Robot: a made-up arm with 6 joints. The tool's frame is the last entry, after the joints. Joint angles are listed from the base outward.
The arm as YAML. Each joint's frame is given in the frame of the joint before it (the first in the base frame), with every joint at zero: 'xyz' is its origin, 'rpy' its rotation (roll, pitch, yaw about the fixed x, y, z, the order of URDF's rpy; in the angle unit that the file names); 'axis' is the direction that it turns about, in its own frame. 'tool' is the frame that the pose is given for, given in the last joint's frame.
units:
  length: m
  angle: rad
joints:
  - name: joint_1
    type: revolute
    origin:
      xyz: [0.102, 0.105, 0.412]
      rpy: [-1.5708, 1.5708, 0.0]
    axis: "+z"
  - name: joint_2
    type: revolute
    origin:
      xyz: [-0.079, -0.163, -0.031]
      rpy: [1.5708, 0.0, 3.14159]
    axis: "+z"
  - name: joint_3
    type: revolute
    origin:
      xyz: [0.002, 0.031, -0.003]
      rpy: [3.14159, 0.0, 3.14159]
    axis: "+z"
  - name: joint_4
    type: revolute
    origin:
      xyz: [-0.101, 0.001, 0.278]
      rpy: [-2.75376, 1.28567, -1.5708]
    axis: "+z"
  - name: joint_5
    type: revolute
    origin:
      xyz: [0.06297, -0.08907, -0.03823]
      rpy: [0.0, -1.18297, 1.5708]
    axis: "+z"
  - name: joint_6
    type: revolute
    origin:
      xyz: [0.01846, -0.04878, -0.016]
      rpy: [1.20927, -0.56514, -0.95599]
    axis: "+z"
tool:
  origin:
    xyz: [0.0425, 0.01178, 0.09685]
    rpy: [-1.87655, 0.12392, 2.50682]
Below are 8 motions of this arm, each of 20 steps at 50 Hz.
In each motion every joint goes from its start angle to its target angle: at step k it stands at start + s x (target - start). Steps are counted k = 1, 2, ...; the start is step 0. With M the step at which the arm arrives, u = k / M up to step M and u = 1 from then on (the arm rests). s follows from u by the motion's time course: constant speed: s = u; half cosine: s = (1 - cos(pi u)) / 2; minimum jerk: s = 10 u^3 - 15 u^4 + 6 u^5.
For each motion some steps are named. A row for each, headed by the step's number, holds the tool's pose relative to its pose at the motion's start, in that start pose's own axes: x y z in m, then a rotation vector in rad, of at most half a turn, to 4 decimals.
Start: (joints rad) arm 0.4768 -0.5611 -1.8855 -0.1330 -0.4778 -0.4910
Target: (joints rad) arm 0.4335 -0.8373 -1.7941 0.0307 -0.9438 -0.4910
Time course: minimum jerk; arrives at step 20
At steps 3, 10, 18, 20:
3: 0.0000 -0.0012 -0.0013 0.0039 -0.0016 0.0116
10: 0.0047 -0.0199 -0.0257 0.0661 -0.0465 0.2240
18: 0.0174 -0.0336 -0.0521 0.1138 -0.1279 0.4517
20: 0.0177 -0.0338 -0.0526 0.1145 -0.1296 0.4557

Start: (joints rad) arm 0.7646 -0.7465 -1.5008 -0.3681 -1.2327 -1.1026
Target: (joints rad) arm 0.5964 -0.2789 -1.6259 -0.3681 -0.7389 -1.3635
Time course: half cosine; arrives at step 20
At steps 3, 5, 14, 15, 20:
3: -0.0094 0.0050 0.0034 0.0241 0.0389 -0.0168
5: -0.0247 0.0138 0.0098 0.0651 0.1039 -0.0462
14: -0.1115 0.0843 0.0715 0.3679 0.5323 -0.2867
15: -0.1173 0.0912 0.0784 0.3969 0.5688 -0.3117
20: -0.1297 0.1081 0.0957 0.4686 0.6560 -0.3750

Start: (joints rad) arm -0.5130 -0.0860 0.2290 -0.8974 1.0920 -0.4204
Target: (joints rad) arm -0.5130 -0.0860 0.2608 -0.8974 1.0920 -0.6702
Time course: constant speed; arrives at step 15
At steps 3, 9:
3: -0.0019 0.0000 0.0010 0.0119 0.0490 0.0127
9: -0.0056 -0.0001 0.0032 0.0361 0.1466 0.0389

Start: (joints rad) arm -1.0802 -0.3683 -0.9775 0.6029 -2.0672 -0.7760
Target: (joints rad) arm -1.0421 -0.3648 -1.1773 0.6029 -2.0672 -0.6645
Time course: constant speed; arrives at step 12
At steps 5, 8, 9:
5: -0.0002 0.0007 0.0090 0.0578 0.0140 -0.0187
8: -0.0001 0.0009 0.0148 0.0916 0.0234 -0.0310
9: 0.0000 0.0009 0.0167 0.1027 0.0266 -0.0353

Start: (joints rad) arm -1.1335 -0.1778 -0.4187 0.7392 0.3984 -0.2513
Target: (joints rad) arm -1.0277 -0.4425 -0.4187 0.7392 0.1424 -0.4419
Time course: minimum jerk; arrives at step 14
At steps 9, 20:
9: 0.0569 -0.0188 0.0019 0.0099 0.2863 0.3817
20: 0.0783 -0.0228 -0.0002 0.0122 0.3780 0.5058

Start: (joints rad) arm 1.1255 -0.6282 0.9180 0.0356 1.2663 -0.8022
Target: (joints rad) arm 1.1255 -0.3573 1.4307 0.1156 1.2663 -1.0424
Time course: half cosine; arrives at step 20
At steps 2, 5, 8, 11, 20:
2: -0.0002 -0.0002 0.0004 0.0024 0.0110 0.0013
5: -0.0012 -0.0014 0.0022 0.0147 0.0659 0.0077
8: -0.0025 -0.0034 0.0056 0.0348 0.1554 0.0188
11: -0.0036 -0.0059 0.0101 0.0584 0.2600 0.0325
20: -0.0044 -0.0110 0.0193 0.1018 0.4497 0.0595

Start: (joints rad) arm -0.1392 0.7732 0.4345 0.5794 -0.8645 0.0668
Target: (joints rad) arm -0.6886 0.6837 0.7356 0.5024 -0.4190 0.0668
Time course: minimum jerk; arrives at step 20
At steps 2, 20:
2: -0.0015 0.0003 0.0002 0.0000 -0.0062 -0.0037
20: -0.1442 0.0557 -0.0100 0.0900 -0.7227 -0.3461

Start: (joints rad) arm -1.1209 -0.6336 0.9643 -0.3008 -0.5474 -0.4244
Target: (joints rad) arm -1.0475 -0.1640 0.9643 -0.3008 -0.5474 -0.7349
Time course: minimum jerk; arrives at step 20
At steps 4, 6, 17, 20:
4: -0.0038 -0.0022 0.0050 -0.0164 0.0363 -0.0010
6: -0.0105 -0.0059 0.0143 -0.0453 0.1026 -0.0038
17: -0.0479 -0.0198 0.0920 -0.2361 0.6281 -0.0623
20: -0.0487 -0.0198 0.0946 -0.2414 0.6457 -0.0654

